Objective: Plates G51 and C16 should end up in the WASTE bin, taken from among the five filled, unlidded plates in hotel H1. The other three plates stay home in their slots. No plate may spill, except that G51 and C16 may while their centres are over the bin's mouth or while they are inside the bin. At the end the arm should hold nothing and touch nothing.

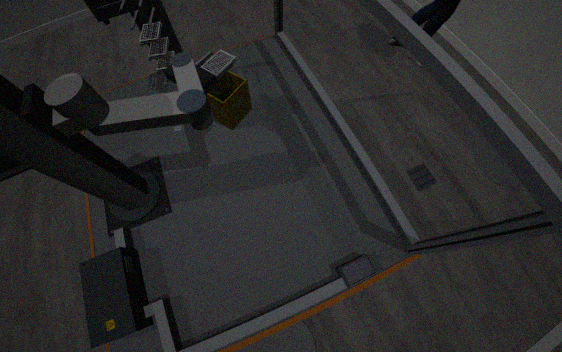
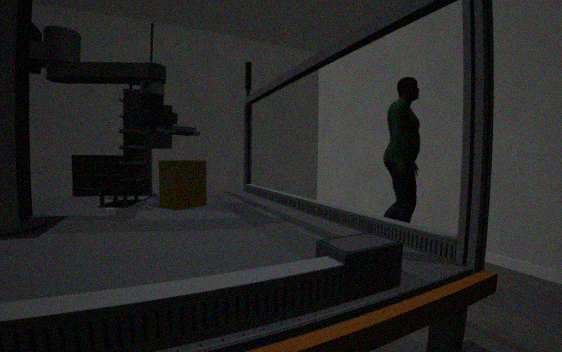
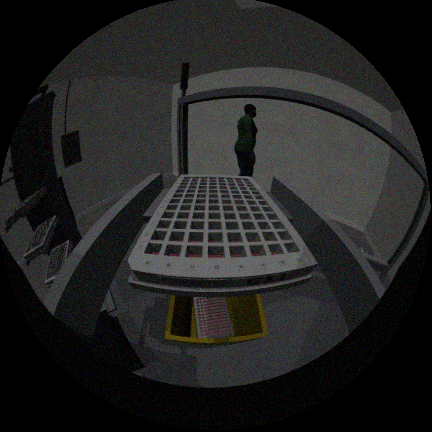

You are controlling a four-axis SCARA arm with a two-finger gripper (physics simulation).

Labels:
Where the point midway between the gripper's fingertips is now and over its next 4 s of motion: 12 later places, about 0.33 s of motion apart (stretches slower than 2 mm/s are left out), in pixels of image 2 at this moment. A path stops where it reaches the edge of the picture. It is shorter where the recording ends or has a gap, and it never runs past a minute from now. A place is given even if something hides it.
The gripper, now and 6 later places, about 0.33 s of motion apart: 187, 130; 187, 134; 187, 141; 187, 149; 187, 147; 187, 143; 187, 133

